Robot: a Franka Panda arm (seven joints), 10 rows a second.
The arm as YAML. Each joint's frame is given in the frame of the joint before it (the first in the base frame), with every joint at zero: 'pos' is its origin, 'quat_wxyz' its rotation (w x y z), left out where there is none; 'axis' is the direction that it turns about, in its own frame. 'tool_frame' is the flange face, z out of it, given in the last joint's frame.
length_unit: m
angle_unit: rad
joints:
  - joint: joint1
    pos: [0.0, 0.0, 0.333]
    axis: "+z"
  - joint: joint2
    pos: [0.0, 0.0, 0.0]
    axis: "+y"
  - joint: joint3
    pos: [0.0, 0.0, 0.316]
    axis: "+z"
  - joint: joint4
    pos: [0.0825, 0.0, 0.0]
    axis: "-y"
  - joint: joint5
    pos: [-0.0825, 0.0, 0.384]
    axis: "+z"
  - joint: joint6
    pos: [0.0, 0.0, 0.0]
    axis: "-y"
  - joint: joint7
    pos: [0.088, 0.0, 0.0]
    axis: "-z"
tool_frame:
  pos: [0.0, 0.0, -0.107]
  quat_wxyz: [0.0, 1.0, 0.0, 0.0]
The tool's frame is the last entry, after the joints.
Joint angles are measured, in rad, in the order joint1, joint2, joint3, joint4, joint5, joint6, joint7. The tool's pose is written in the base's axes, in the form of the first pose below.
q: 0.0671, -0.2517, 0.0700, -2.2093, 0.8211, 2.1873, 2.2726
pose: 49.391 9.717 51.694 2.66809 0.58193 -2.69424
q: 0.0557, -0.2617, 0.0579, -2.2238, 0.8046, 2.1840, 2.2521
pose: 49.179 8.459 51.421 2.69101 0.58084 -2.68121
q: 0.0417, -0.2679, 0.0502, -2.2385, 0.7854, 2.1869, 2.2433
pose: 49.033 7.256 50.980 2.71225 0.57262 -2.67906
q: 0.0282, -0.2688, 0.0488, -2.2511, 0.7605, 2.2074, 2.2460
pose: 49.068 6.254 50.497 2.74310 0.56394 -2.68269
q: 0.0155, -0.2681, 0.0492, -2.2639, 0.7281, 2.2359, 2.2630
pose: 49.143 5.308 49.987 2.77758 0.55053 -2.69453
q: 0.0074, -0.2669, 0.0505, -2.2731, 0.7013, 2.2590, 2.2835
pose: 49.202 4.710 49.614 2.80259 0.53852 -2.70735
